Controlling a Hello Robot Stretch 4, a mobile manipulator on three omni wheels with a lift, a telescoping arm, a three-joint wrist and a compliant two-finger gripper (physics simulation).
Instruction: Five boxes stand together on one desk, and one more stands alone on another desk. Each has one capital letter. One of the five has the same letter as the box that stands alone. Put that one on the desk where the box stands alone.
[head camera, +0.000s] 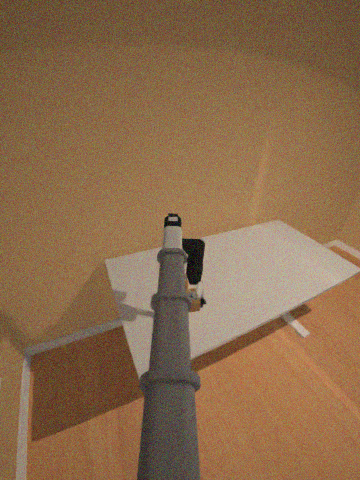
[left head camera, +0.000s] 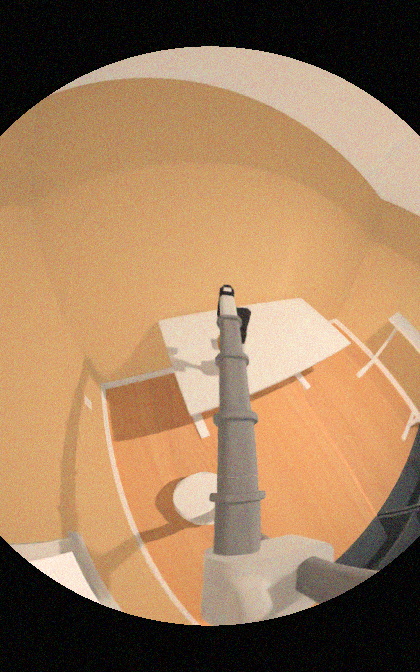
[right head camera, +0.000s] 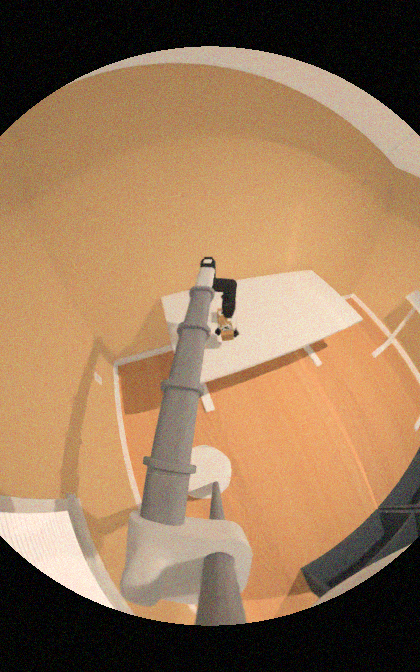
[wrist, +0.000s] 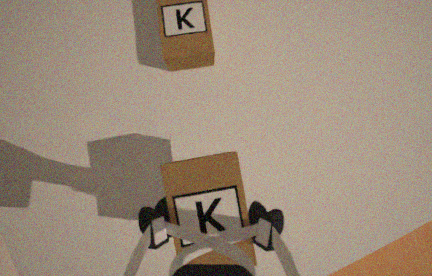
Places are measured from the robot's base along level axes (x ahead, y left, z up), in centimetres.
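Pixels of known places: gripper, fingertip midpoint: (wrist: 211, 215).
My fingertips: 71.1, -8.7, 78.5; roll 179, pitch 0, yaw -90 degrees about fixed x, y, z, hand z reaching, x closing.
For each thing: its top centre in the pictures, then the offset to it from my fingertips, as dx, dy, dz. Level surfaces: height alone.
- brown box, middle of its top: (wrist: 209, 216) (head camera: 191, 296) +1.2, +0.2, +4.9
- white desk, its level: dz -9.2
- second brown K box, middle of its top: (wrist: 183, 18) +21.5, +3.4, -4.1
The gripper (wrist: 212, 223) (right head camera: 227, 331) is shut on a brown box (wrist: 202, 172) (right head camera: 228, 336) (head camera: 195, 305) with the letter K, at the bottom of the wrist view. It holds the box over the white desk (head camera: 280, 260) (left head camera: 300, 330) (right head camera: 300, 305) (wrist: 340, 125); the box's shadow lies on the desk to its left. A second brown K box (wrist: 190, 52) (right head camera: 221, 316) stands alone on this desk, at the top of the wrist view, apart from the held box. In the left head view the arm hides most of both boxes. The other desk with the group of boxes cannot be made out.
The long grey arm (head camera: 170, 345) (left head camera: 235, 450) (right head camera: 175, 430) reaches across the desk's near edge. A round white stool (left head camera: 195, 497) (right head camera: 212, 467) stands on the floor before the desk. A wall rises behind the desk. Dark furniture (right head camera: 360, 550) shows at lower right.
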